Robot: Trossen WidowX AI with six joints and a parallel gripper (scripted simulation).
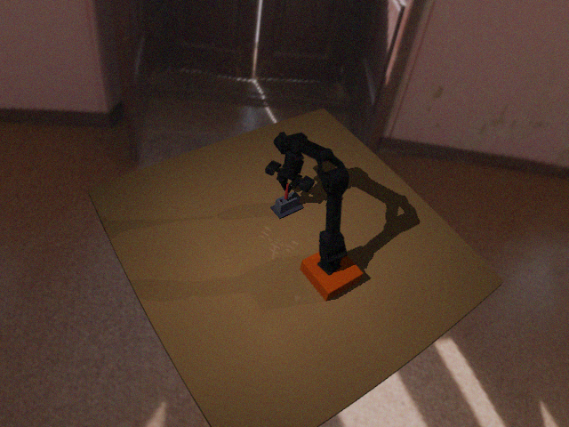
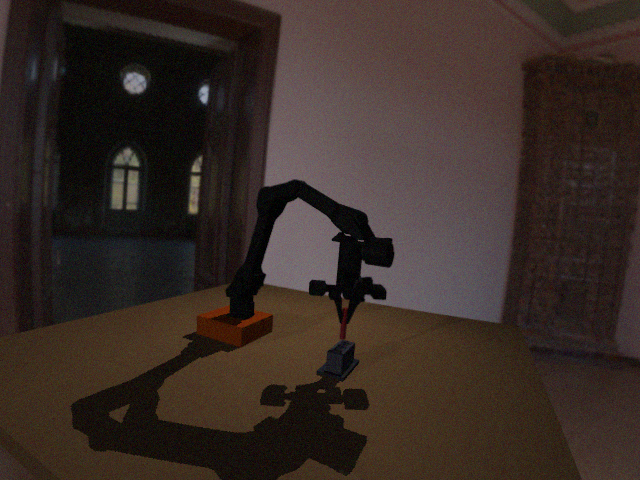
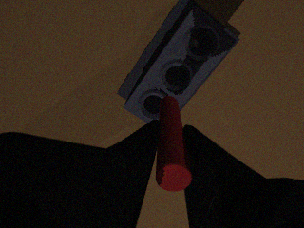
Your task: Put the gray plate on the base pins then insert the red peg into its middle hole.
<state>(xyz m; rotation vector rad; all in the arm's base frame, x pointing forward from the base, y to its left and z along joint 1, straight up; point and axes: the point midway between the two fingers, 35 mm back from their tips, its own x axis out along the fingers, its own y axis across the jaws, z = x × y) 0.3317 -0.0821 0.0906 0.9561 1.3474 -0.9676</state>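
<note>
The gray plate is 7 cm below my gripper tip and 2 cm to the right of it. Also, from my gripper tip: red peg: right at my gripper tip; gray base: 11 cm below, 2 cm to the right.
</note>
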